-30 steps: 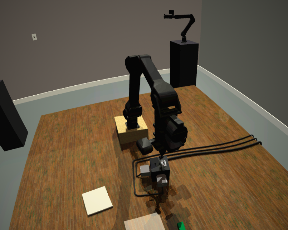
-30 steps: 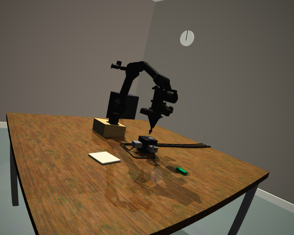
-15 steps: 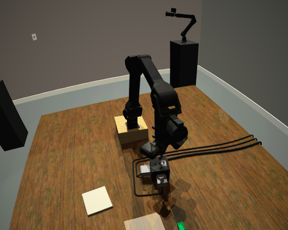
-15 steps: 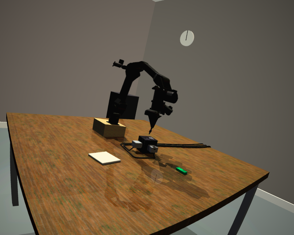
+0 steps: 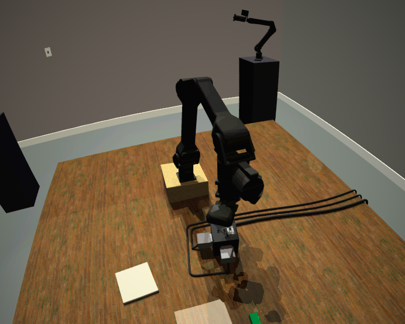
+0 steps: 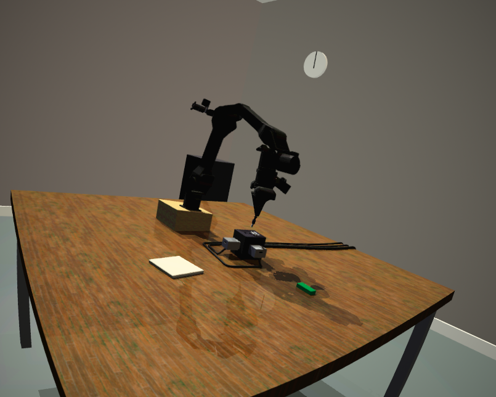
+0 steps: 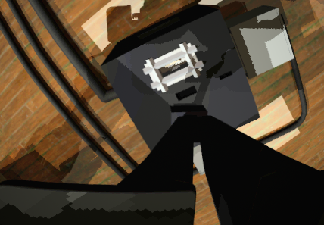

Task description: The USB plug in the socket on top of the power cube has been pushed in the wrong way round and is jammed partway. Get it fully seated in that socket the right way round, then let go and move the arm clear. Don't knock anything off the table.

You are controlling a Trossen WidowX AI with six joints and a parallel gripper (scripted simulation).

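My gripper tip is now 2 cm above the USB plug. From my gripper tip the other things lie so: metal socket frame 1 cm to the left, 7 cm below; green block 27 cm ahead, 4 cm to the right, 13 cm below.
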